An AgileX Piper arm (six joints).
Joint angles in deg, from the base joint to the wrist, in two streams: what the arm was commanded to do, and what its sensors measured. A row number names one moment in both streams.
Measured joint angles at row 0:
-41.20, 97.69, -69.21, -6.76, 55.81, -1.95
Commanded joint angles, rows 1 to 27:
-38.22, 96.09, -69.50, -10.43, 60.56, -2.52
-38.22, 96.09, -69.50, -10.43, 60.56, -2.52
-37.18, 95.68, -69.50, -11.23, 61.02, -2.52
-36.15, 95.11, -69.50, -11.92, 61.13, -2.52
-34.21, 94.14, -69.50, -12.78, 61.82, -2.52
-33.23, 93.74, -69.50, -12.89, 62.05, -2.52
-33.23, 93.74, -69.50, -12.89, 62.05, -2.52
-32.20, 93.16, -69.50, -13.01, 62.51, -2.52
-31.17, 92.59, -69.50, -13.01, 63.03, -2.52
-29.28, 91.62, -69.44, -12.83, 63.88, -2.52
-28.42, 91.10, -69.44, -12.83, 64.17, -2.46
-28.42, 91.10, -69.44, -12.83, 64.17, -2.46
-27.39, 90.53, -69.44, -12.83, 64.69, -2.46
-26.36, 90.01, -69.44, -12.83, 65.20, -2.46
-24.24, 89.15, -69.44, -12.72, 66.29, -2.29
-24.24, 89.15, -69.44, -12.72, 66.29, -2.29
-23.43, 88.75, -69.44, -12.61, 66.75, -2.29
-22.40, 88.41, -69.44, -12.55, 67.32, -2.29
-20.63, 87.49, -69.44, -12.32, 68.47, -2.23
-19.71, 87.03, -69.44, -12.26, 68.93, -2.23
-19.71, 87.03, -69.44, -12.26, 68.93, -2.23
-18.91, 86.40, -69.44, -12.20, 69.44, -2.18
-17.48, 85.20, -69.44, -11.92, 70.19, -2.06
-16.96, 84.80, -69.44, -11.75, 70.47, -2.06
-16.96, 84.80, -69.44, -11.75, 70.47, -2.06
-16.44, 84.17, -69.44, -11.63, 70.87, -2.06
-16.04, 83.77, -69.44, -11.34, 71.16, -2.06
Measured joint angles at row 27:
-16.73, 84.74, -69.21, -11.46, 69.39, -1.95
